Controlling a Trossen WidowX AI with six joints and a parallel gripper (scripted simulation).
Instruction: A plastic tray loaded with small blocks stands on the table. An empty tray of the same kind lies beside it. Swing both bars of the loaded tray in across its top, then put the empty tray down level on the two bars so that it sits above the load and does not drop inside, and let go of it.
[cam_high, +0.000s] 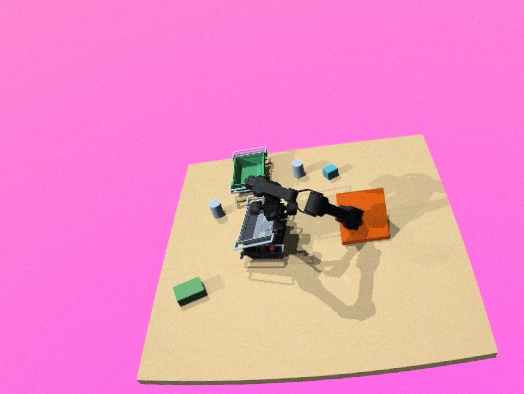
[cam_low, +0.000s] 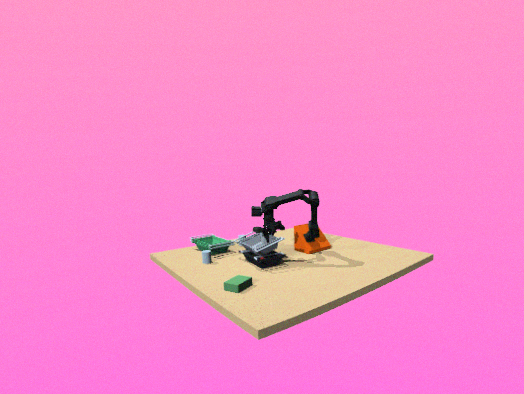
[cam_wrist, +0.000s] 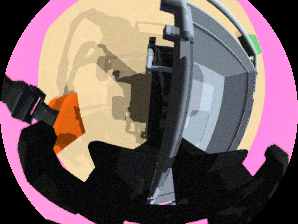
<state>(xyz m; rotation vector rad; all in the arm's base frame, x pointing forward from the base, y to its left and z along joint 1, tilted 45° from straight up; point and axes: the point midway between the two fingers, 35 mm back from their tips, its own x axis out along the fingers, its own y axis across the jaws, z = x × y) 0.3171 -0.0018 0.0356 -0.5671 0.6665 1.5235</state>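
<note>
Right now the grey tray is 7 cm ahead of my gripper tip and 2 cm above it. From my gripper tip the other things lie so: green block: 35 cm ahead, 28 cm to the left, 9 cm below; then blue cube: 21 cm behind, 41 cm to the right, 9 cm below.
</note>
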